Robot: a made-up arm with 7 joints.
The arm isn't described. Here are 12 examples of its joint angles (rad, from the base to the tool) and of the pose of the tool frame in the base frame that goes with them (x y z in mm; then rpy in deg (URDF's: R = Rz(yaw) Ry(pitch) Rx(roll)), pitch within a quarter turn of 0, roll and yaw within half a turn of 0).
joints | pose
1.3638 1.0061 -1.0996 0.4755 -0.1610 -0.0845 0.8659 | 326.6 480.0 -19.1 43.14 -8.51 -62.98
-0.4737 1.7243 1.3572 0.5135 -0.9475 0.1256 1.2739 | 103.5 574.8 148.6 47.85 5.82 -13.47
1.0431 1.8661 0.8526 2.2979 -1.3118 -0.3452 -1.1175 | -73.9 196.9 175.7 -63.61 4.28 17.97
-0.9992 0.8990 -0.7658 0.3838 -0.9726 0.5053 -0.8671 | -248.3 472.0 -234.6 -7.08 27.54 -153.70
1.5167 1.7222 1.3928 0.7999 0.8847 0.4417 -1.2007 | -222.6 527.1 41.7 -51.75 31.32 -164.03
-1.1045 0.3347 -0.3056 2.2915 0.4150 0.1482 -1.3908 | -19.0 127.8 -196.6 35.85 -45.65 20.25
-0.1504 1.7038 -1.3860 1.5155 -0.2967 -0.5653 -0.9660 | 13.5 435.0 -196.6 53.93 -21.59 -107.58
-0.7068 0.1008 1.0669 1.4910 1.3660 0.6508 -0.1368 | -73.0 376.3 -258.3 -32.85 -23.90 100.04
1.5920 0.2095 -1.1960 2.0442 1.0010 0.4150 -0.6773 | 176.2 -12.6 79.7 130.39 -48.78 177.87
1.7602 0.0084 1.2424 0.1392 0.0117 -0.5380 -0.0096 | 467.3 181.6 100.2 -109.39 -6.80 132.20
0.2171 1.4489 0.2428 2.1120 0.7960 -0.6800 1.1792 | 182.5 278.9 73.3 66.38 -8.55 -174.22
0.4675 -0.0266 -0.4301 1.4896 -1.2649 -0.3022 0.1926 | 307.3 43.0 -139.9 100.41 -0.64 -135.17
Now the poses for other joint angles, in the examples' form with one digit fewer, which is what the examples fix.
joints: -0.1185 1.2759 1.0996 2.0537 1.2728 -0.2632 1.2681
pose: 109 333 124 91.5 -14.2 -174.3
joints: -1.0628 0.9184 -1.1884 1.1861 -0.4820 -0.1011 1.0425
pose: -277 291 -247 -99.1 -23.4 -89.0
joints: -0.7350 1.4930 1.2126 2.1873 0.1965 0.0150 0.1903
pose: 163 273 81 103.1 1.9 -122.7
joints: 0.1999 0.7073 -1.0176 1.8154 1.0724 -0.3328 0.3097
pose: 170 125 -241 -112.8 -60.7 49.8
